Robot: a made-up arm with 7 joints.
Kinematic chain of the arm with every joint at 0, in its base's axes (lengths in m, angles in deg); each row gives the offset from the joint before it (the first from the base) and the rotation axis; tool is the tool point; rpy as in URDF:
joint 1: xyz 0 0 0.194 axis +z
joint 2: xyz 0 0 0 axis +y
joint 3: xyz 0 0 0.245 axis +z
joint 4: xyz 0.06 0 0 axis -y
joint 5: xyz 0.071 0 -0.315 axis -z
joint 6: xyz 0 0 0 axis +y
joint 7: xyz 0.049 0 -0.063 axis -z
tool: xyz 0 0 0 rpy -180 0 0
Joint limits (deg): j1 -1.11..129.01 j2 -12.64..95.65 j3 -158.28..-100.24 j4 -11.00..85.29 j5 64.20..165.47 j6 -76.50..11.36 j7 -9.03..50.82
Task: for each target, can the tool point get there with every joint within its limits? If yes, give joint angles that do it. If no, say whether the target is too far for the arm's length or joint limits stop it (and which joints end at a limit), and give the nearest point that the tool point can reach.
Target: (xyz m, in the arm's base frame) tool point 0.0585 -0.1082 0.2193
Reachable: yes | joints 107.42 63.50 -121.98 -2.78 135.85 -32.82 17.62
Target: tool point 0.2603 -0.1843 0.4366
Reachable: yes | joints 81.34 42.98 -127.82 59.42 139.33 -9.83 13.53
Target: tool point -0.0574 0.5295 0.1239
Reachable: no: joint limits stop it (at a limit: joint 1, joint 2, joint 3, joint 4, joint 5, joint 6) | nearest point 0.0474 0.4695 0.2880 | short by 0.204 m
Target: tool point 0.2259 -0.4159 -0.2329
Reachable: no: joint limits stop it (at a limit: joint 2, joint 3, joint 5, joint 6) | nearest point 0.1445 -0.2660 0.0737 | short by 0.351 m
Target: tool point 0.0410 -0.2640 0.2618
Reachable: yes | joints 45.73 32.87 -112.61 26.18 97.53 -36.49 12.58
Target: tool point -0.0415 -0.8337 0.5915
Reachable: no: too far | nearest point -0.0244 -0.4900 0.4276 | short by 0.381 m
